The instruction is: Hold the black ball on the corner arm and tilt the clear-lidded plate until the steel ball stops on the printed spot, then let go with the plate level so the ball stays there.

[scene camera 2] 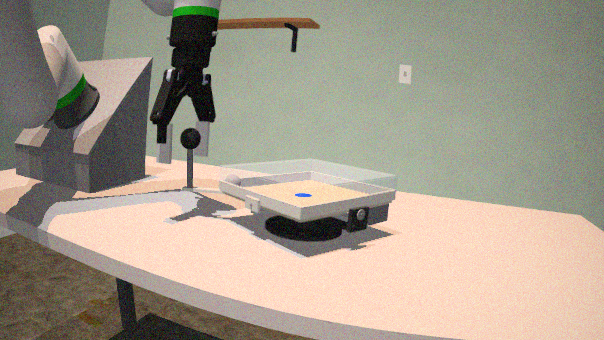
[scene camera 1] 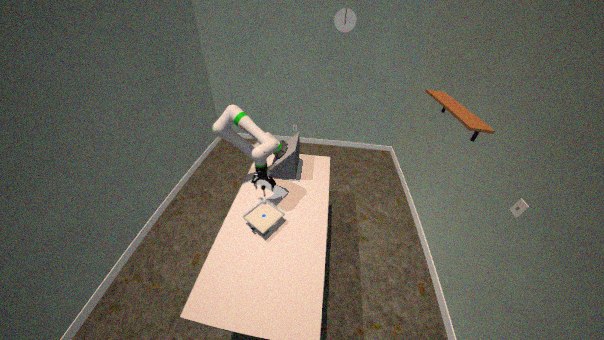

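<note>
The plate (scene camera 1: 268, 224) (scene camera 2: 345, 204) with its clear lid (scene camera 2: 350, 171) sits on a round black base (scene camera 2: 303, 229) and looks about level. The blue printed spot (scene camera 1: 263, 216) (scene camera 2: 303, 195) is in the middle of its tan floor. The steel ball (scene camera 2: 233, 179) rests in the plate's left corner in scene camera 2, near the arm and away from the spot. The black ball (scene camera 1: 263, 188) (scene camera 2: 190, 138) tops a thin upright post (scene camera 2: 190, 169) on the corner arm. My gripper (scene camera 1: 264, 185) (scene camera 2: 183, 144) is open, fingers pointing down on either side of the black ball, with gaps between.
The grey wedge-shaped robot mount (scene camera 1: 288, 167) (scene camera 2: 120, 120) stands on the table (scene camera 1: 280, 290) (scene camera 2: 450, 270) behind the gripper. A small black block with a round knob (scene camera 2: 358, 219) is under the plate's edge. A brown shelf (scene camera 1: 460, 111) (scene camera 2: 265, 23) is on the wall.
</note>
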